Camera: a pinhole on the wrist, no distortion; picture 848 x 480 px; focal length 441.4 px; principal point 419.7 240.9 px. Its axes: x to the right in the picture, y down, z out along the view. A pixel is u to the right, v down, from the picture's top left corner.
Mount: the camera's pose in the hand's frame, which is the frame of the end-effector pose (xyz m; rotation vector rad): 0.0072 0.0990 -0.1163 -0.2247 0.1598 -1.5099
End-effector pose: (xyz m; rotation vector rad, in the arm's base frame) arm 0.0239 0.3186 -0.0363 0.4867 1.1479 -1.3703
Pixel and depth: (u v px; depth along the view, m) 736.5 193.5 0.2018
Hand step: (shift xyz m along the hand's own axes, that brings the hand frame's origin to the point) 0.0434 -0.0369 0.0896
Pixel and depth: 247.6 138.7 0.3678
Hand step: 0.0060 0.2556 0.2559
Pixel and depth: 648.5 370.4 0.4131
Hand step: 0.2370 -0.0894 0.2617
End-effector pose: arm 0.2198 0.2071 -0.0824 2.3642 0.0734 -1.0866
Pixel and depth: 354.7 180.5 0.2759
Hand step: 0.0354 0.1509 0.1589
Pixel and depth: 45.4 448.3 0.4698
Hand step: 0.3125 0.5291 0.2709
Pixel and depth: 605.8 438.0 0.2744
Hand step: 0.1991 0.0023 0.1236
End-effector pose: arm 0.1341 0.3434 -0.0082 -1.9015 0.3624 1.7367
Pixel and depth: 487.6 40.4 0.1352
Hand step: -0.0183 0.0818 0.0305
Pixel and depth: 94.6 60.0 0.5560
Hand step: -0.1016 0.5235 0.4640
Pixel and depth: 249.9 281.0 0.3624
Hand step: 0.1192 0.2569 0.2219
